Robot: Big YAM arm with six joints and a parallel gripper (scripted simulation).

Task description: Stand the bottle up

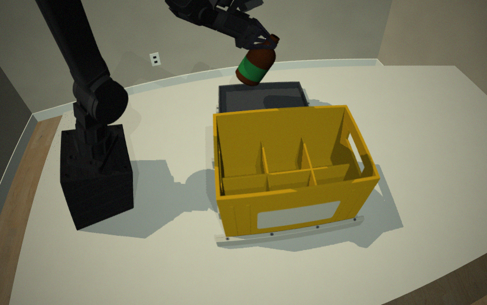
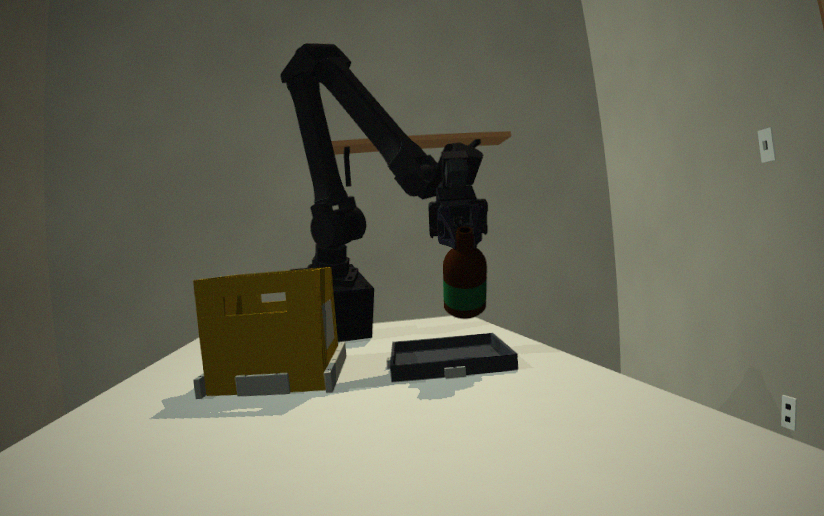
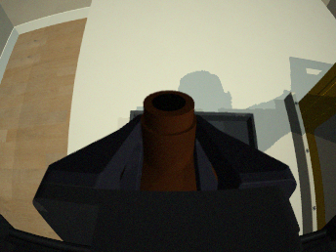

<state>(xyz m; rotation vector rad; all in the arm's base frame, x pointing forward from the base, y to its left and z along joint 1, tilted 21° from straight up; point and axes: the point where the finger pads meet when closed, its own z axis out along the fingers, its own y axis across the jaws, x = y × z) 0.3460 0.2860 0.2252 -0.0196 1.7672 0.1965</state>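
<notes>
My gripper is now 3 cm past the bottle and 4 cm above it. From my hand the other things lie so: tray 2 cm behind, 4 cm to the right, 18 cm below; then yellow crate 3 cm ahead, 32 cm to the right, 11 cm below.
</notes>
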